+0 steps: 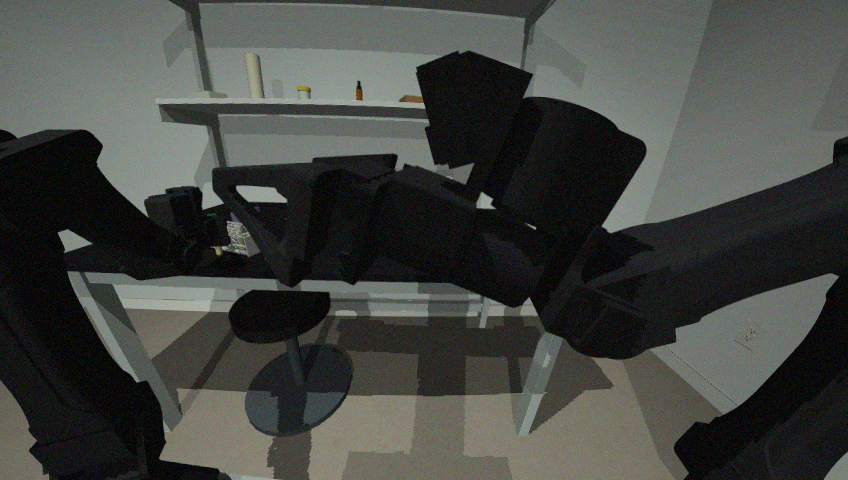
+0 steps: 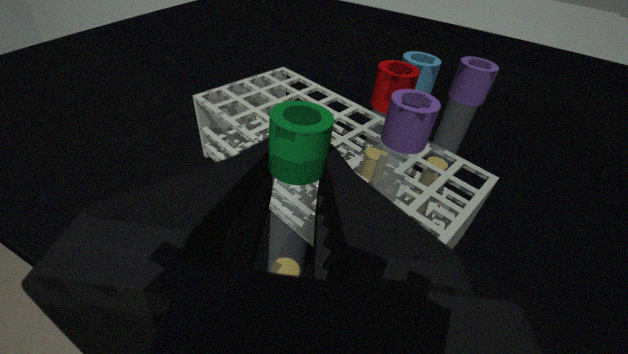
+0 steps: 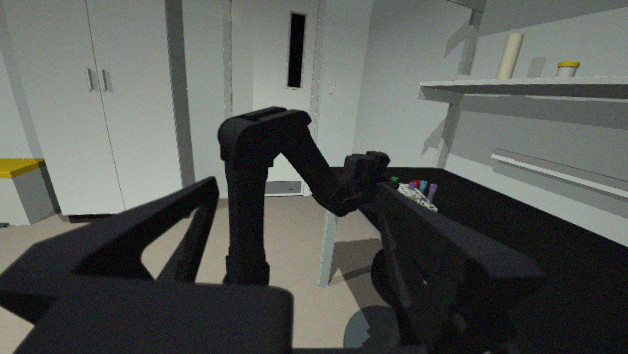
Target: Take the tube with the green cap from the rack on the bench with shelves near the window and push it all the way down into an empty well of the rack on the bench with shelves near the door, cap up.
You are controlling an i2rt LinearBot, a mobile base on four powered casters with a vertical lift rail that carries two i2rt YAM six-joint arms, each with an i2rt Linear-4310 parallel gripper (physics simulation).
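Places are measured from the left arm's base along level axes (x left, y back, z up), in centimetres.
Pixels of known places: left gripper, between the fingertips: point(image 1: 215, 222) point(image 2: 300, 153) point(image 3: 395, 184); right gripper, between the fingertips: point(image 1: 274, 170) point(image 3: 298, 188).
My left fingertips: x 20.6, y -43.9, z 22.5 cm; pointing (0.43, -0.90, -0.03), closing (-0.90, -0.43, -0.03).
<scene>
Behind a point stands the place of what it marks.
The tube with the green cap point(image 1: 211, 214) {z 25.2, x 19.8, y -42.4 cm} point(image 2: 300, 145) {z 24.7, x 19.3, y -41.7 cm} point(image 3: 394, 179) {z 24.8, x 19.1, y -42.0 cm} is upright, cap up, in my left gripper point(image 1: 215, 229) {z 22.5, x 20.6, y -43.9 cm} point(image 2: 300, 153) {z 22.5, x 20.6, y -43.9 cm}, which is shut on it below the cap. The tube's yellowish lower end point(image 1: 218, 250) {z 15.8, x 19.5, y -41.4 cm} point(image 2: 287, 266) {z 18.7, x 19.5, y -41.5 cm} hangs at the near left side of the white rack point(image 1: 238, 237) point(image 2: 475, 220) point(image 3: 427, 202); its height against the rack is hard to tell. Many wells at the rack's left part are empty. Tubes with purple, red and light-blue caps stand in its right part. My right gripper is open and empty, far from the rack. The window bench's rack is not visible.
The rack stands on a black bench top point(image 2: 125, 75) {z 12.5, x 52.3, y -56.1 cm}. A shelf point(image 1: 285, 107) {z 56.4, x 24.0, y -91.0 cm} point(image 3: 500, 85) {z 56.4, x 29.8, y -84.3 cm} above holds a cream cylinder point(image 1: 254, 76) {z 68.0, x 36.7, y -93.0 cm}, a yellow-lidded jar point(image 1: 304, 92) and an amber bottle point(image 1: 358, 91) {z 63.4, x -4.5, y -95.9 cm}. A stool point(image 1: 279, 315) {z -15.3, x 16.9, y -55.1 cm} stands before the bench. Cabinets point(image 3: 130, 100) {z 35.1, x 143.8, y 88.6 cm} and a door point(image 3: 270, 65) {z 71.9, x 193.8, y -9.0 cm} are behind.
</scene>
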